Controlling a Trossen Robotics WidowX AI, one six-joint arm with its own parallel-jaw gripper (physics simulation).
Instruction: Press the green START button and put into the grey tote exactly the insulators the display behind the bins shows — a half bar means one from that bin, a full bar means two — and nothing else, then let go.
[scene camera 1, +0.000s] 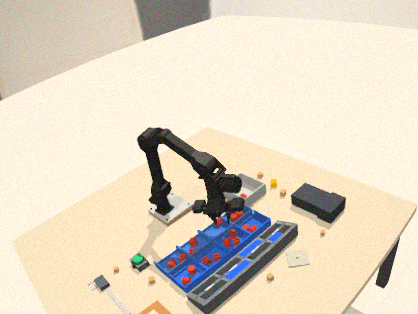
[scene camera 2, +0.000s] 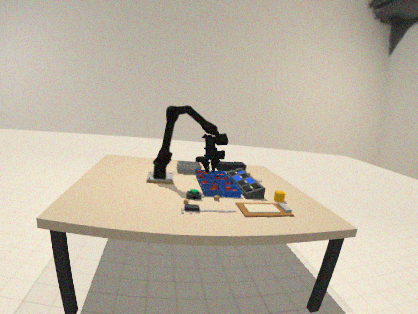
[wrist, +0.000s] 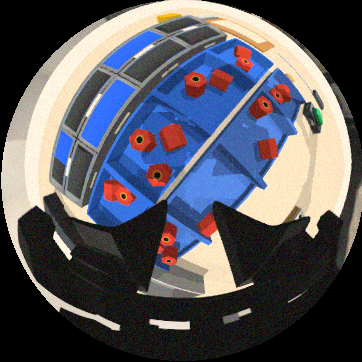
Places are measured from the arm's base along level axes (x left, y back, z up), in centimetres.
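Pixels of known places: gripper, fingertip midpoint: (scene camera 1: 222, 223) (scene camera 2: 210, 172) (wrist: 190, 204); arm's base, origin of the base link: (scene camera 1: 164, 209) (scene camera 2: 159, 177).
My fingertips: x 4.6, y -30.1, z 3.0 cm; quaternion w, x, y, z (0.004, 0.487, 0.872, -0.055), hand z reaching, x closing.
Note:
Ahead of a thing's pixels: the offset from my fingertips to its top centre. "pt": to the spot under its first point.
My gripper (scene camera 1: 222, 221) (scene camera 2: 210, 170) (wrist: 190, 204) is open and empty over the arm-side row of the blue bins @[pt dx -1.1, dy +3.7, dz -4.7 cm] (scene camera 1: 215, 230) (wrist: 205, 180). A red insulator @[dx +2.3, dy +5.1, dz -2.2 cm] (wrist: 206, 225) lies below, beside the right finger in the wrist view. Other red insulators @[dx -2.3, dy -8.5, dz -2.1 cm] (wrist: 142, 140) @[dx -4.5, dy -5.5, dz -2.2 cm] (wrist: 172, 137) lie in the bins. The display (scene camera 1: 243, 266) (wrist: 122, 123) has two full blue bars @[dx -3.0, dy -16.0, dz -0.6 cm] (wrist: 107, 112) @[dx -14.1, dy -19.6, dz +1.1 cm] (wrist: 132, 50) and a half bar @[dx +7.4, dy -21.4, dz +1.1 cm] (wrist: 62, 145); its other windows are dark. The grey tote @[dx +22.9, dy +8.7, dz +0.1 cm] (scene camera 1: 256, 196) (scene camera 2: 189, 168) holds a red insulator @[dx +19.8, dy +6.1, dz -2.2 cm] (scene camera 1: 243, 196). The green START button @[dx -30.9, dy +15.2, dz -1.2 cm] (scene camera 1: 138, 259) (scene camera 2: 194, 191) (wrist: 318, 117) stands beyond the other end of the bins.
A dark box @[dx +31.7, dy -23.1, dz +0.3 cm] (scene camera 1: 318, 201) stands beyond the display. Small orange cubes @[dx +31.2, dy -6.2, dz -3.0 cm] (scene camera 1: 283, 192) @[dx -8.4, dy -28.1, dz -3.5 cm] (scene camera 1: 270, 276), a yellow cube @[dx +34.8, dy +1.0, dz -2.6 cm] (scene camera 1: 273, 183) and a pale plate @[dx +4.1, dy -30.9, dz -4.7 cm] (scene camera 1: 298, 258) lie around. A plug with a cable @[pt dx -46.8, dy +18.0, dz -3.3 cm] (scene camera 1: 102, 282) (scene camera 2: 192, 208), a clipboard @[pt dx -47.1, dy -2.9, dz -4.8 cm] (scene camera 2: 241, 209) and a yellow block @[dx -34.5, dy -28.5, dz -0.7 cm] (scene camera 2: 279, 196) are near the table's front.

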